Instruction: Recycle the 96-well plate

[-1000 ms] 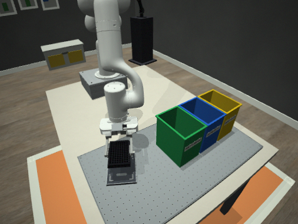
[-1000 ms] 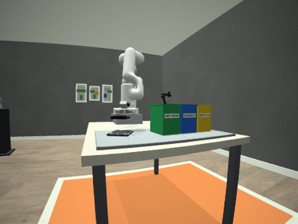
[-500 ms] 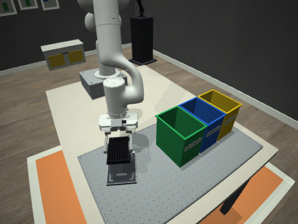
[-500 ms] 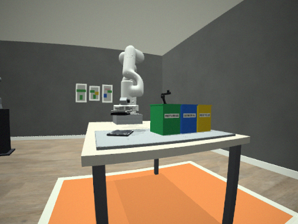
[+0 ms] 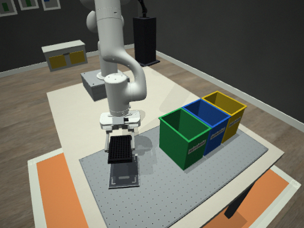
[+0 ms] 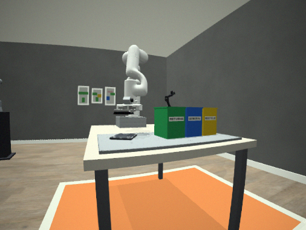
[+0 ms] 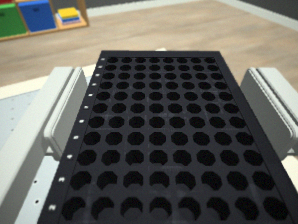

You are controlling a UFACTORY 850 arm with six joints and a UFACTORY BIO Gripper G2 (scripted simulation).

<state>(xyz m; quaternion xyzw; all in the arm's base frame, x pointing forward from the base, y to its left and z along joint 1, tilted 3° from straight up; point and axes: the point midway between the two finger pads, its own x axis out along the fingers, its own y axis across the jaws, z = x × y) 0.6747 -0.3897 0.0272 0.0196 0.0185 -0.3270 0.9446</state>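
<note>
Right now the yellow recycle bin is 52 cm to the left of my hand, 14 cm ahead of it and 6 cm below it. Round my hand: plate nest N1 (15 cm below); then black 96-well plate (1 cm below); then green bin (25 cm to the left, 10 cm ahead, 6 cm below).
</note>
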